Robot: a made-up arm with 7 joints. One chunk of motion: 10 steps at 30 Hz.
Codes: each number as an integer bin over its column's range. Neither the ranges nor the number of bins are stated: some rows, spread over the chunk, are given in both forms.
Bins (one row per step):
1: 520 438 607 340 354 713 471
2: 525 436 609 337 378 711 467
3: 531 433 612 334 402 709 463
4: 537 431 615 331 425 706 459
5: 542 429 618 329 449 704 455
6: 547 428 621 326 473 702 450
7: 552 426 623 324 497 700 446
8: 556 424 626 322 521 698 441
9: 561 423 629 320 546 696 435
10: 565 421 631 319 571 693 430
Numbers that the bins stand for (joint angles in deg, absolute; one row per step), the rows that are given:
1: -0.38 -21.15 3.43 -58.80 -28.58 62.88 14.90
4: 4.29 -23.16 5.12 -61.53 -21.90 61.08 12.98
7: 8.41 -24.60 6.80 -63.66 -15.13 59.54 10.89
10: 11.98 -26.04 8.49 -65.18 -8.17 57.74 8.32
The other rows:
2: 0.99 -21.72 3.85 -59.71 -26.32 62.37 14.26
3: 2.64 -22.59 4.49 -60.62 -24.07 61.85 13.62
5: 5.66 -23.74 5.75 -62.14 -19.65 60.57 12.33
6: 7.03 -24.03 6.38 -63.05 -17.39 60.05 11.53
8: 9.51 -25.18 7.43 -64.27 -12.87 59.03 10.08
9: 10.88 -25.47 8.06 -64.88 -10.52 58.51 9.12

